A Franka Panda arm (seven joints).
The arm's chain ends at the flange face. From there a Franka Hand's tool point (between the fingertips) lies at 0.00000 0.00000 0.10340 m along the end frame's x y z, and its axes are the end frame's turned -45 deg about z.
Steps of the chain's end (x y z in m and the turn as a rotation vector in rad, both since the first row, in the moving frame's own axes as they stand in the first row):
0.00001, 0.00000, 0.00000, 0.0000, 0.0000, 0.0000
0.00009, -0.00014, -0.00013, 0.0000, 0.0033, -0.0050
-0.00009, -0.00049, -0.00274, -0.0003, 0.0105, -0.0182
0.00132, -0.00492, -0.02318, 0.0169, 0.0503, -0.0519
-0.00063, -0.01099, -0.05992, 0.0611, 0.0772, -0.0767
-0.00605, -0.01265, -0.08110, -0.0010, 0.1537, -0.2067
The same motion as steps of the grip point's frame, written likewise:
0.00001, 0.00001, 0.00000, 0.0000, 0.0000, 0.0000
0.00040, 0.00021, -0.00013, -0.0023, 0.0023, -0.0050
0.00104, 0.00037, -0.00275, -0.0076, 0.0072, -0.0182
0.00938, -0.00023, -0.02333, -0.0236, 0.0475, -0.0519
0.01746, -0.00743, -0.06042, -0.0114, 0.0978, -0.0767
0.01687, -0.00318, -0.08231, -0.1094, 0.1080, -0.2067

